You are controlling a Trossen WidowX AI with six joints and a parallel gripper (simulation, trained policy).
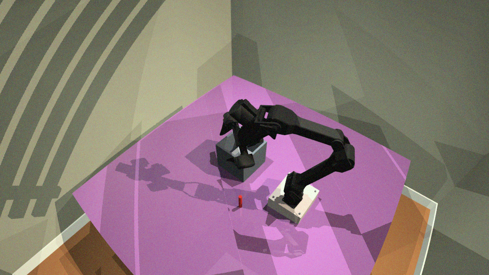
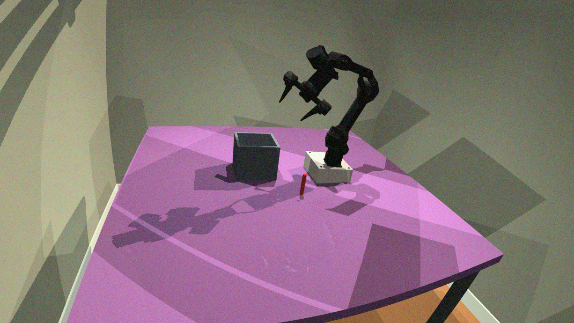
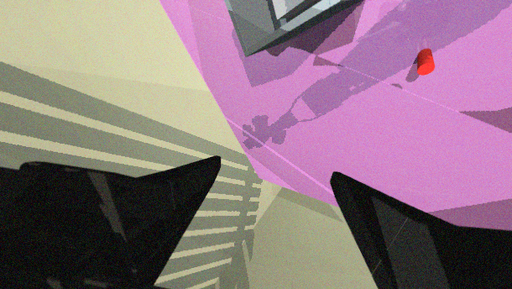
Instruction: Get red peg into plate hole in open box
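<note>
The red peg lies 80 mm behind my gripper tip, 10 mm to the left of it and 260 mm below it. Also, from my gripper tip: pale plate: 80 mm ahead, 170 mm to the right, 260 mm below.
</note>
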